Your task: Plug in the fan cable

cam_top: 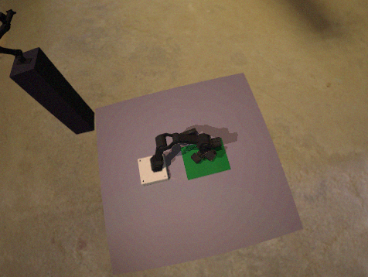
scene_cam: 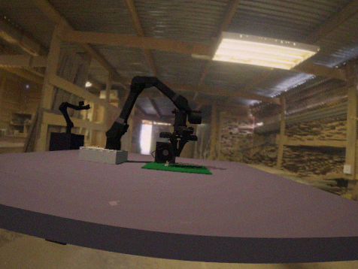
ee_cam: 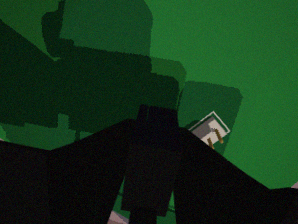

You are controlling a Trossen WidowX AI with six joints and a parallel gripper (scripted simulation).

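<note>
My gripper tip is now 5 cm past the four-pin fan header and 7 cm above it. Also, from my gripper tip: black fan plug: 1 cm to the left, 1 cm above; then green board: 8 cm below; then fan: 8 cm behind, 16 cm to the left, 1 cm below.
</note>
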